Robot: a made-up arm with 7 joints.
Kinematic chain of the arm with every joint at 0, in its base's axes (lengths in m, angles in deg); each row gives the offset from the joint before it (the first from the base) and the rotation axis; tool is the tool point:
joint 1: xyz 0 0 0.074 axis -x
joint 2: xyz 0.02 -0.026 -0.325 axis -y
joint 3: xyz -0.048 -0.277 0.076 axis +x
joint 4: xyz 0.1 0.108 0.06 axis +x
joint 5: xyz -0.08 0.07 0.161 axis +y
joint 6: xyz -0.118 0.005 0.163 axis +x
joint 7: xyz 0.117 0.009 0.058 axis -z
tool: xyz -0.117 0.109 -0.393
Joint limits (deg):
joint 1: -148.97..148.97
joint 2: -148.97..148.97
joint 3: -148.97..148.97
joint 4: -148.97..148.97
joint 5: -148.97..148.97
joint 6: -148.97..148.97
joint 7: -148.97..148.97
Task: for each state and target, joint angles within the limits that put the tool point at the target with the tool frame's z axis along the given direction. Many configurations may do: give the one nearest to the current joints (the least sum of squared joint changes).
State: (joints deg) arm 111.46 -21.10 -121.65 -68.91 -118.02 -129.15 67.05
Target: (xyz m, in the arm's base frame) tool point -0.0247 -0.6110 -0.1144 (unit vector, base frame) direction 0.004 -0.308 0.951
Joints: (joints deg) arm 66.77 5.68 -120.61 -64.87 -107.85 -90.79 78.87
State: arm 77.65 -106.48 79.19 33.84 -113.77 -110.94 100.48
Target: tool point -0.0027 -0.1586 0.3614 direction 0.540 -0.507 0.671
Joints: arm 81.77 -125.11 89.11 47.02 -138.25 -91.83 96.36
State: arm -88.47 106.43 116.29 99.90 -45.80 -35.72 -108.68
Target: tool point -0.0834 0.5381 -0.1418 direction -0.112 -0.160 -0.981
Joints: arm -76.03 74.61 71.76 100.23 -64.16 -83.08 -76.49
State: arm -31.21 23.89 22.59 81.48 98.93 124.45 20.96
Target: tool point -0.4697 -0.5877 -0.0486 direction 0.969 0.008 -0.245
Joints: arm -15.22 66.12 25.06 66.91 62.60 78.68 9.72
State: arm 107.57 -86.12 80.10 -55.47 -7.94 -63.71 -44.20
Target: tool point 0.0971 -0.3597 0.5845 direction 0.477 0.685 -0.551
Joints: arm 63.81 -65.07 87.90 -61.59 -37.80 -77.20 -27.37
